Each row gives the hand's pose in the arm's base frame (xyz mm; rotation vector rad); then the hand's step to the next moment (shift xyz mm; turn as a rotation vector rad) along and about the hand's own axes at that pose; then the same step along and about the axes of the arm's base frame.
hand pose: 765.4 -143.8 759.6 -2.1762 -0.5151 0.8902
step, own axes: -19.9 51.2 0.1 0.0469 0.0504 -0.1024
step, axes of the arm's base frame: -9.1 -45.5 -29.4 0.1108 -0.0539 -0.0065
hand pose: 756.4 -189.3 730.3 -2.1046 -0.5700 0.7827
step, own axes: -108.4 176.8 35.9 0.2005 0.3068 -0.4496
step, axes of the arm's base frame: -79.1 -150.6 -123.9 0.4936 -0.2893 -0.0956
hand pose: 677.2 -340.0 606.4 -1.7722 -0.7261 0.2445
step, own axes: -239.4 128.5 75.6 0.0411 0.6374 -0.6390
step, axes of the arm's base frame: -182.2 -100.7 -190.3 0.5797 -0.5863 -0.3694
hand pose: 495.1 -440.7 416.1 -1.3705 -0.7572 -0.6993
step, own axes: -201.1 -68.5 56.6 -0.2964 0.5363 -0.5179
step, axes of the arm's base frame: -176.9 51.0 -120.1 0.2922 -0.4737 -0.5779
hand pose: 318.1 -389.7 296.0 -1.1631 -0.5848 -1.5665
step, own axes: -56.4 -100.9 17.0 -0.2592 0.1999 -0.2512
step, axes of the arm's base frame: -88.2 72.7 -24.3 0.0834 -0.1580 -0.3719
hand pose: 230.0 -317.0 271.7 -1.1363 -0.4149 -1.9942
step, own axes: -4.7 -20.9 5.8 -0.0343 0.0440 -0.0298
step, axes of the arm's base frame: -11.3 19.1 1.2 0.0264 -0.0300 -0.0490
